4 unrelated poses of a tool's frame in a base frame.
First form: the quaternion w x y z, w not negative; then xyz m.
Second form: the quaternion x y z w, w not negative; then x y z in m. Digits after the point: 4 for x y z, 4 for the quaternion.
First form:
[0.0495 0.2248 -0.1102 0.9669 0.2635 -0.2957 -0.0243]
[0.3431 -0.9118 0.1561 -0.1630 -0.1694 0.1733 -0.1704]
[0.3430 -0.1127 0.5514 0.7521 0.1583 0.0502 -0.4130]
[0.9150 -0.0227 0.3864 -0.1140 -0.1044 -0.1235 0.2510]
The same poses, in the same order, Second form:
[0.2248 -0.1102 0.9669 0.0495 0.2635 -0.2957 -0.0243]
[-0.9118 0.1561 -0.1630 0.3431 -0.1694 0.1733 -0.1704]
[-0.1127 0.5514 0.7521 0.3430 0.1583 0.0502 -0.4130]
[-0.0227 0.3864 -0.1140 0.9150 -0.1044 -0.1235 0.2510]

